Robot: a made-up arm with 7 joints.
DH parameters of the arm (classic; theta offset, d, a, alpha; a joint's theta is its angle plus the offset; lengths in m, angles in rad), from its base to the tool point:
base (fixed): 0 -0.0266 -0.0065 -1.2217
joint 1: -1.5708 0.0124 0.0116 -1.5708
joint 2: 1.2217 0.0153 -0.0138 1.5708
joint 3: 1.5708 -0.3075 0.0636 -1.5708
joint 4: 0 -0.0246 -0.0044 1.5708
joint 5: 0 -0.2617 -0.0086 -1.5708
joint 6: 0 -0.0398 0.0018 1.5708
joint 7: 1.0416 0 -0.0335 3.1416
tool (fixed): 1.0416 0.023 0 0
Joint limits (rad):
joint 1: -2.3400..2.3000
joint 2: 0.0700..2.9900
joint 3: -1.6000..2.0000
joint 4: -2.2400..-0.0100
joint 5: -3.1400..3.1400
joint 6: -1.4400..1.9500
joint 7: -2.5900..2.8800
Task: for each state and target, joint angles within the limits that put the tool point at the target. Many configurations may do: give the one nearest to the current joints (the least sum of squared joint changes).
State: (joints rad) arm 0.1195 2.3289 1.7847 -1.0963 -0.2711 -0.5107 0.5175
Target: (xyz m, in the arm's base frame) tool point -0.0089 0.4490 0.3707
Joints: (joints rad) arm -0.0079 1.7471 1.9651 -0.9057 -0.3356 -0.4972 0.4964
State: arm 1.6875 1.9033 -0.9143 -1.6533 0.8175 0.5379 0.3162
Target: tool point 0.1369 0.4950 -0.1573
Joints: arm 1.3650 2.4928 -0.2633 -1.2025 0.7739 0.4927 0.3543
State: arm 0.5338 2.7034 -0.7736 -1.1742 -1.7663 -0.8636 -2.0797
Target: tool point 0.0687 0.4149 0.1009
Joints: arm 0.4831 2.8198 -1.3194 -1.7698 -1.7519 -0.9136 -2.1920
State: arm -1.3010 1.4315 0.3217 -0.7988 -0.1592 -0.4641 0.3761
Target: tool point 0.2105 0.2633 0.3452
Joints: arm -1.0201 1.2721 0.7331 -1.4851 0.0411 -0.6092 0.5727
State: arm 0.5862 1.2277 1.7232 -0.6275 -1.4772 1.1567 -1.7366
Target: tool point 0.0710 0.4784 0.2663
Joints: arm 0.6507 1.6886 1.6063 -0.8286 -1.4970 1.1550 -1.7652
